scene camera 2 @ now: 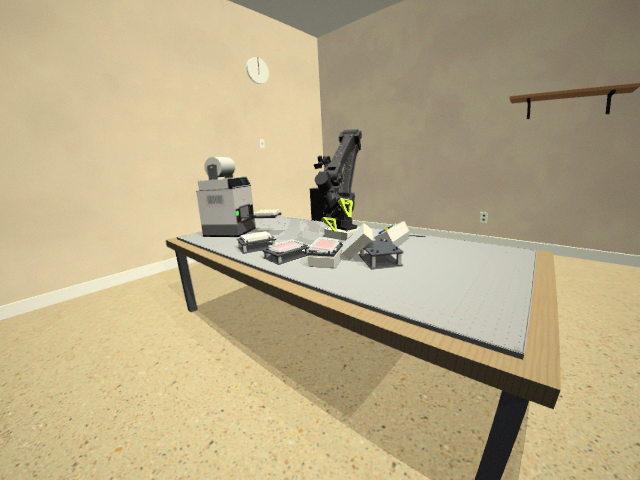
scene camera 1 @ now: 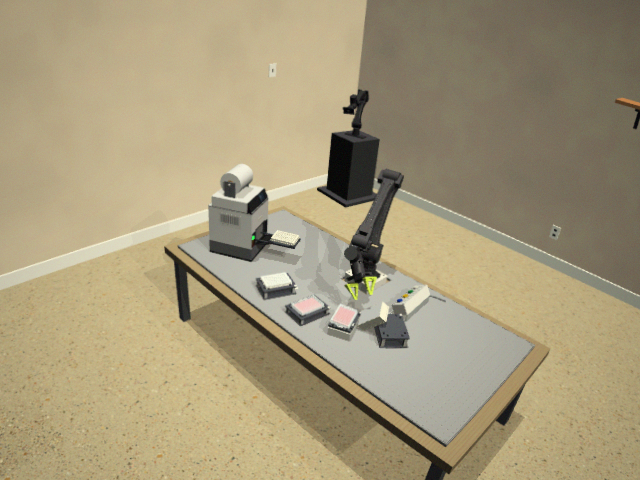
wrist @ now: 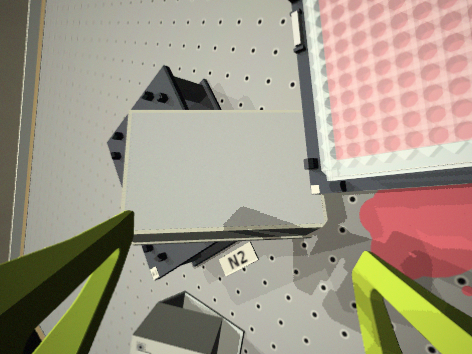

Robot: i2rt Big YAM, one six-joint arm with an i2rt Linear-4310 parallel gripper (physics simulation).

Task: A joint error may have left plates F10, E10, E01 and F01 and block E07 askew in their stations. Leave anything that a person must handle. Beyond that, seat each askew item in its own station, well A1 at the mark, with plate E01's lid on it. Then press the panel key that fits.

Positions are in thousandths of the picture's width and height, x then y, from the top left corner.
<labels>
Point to a cream plate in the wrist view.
406,499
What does the gripper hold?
Nothing.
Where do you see a button box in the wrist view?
387,894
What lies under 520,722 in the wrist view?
An N2 label.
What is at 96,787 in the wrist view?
The gripper.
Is the gripper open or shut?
Open.
</labels>
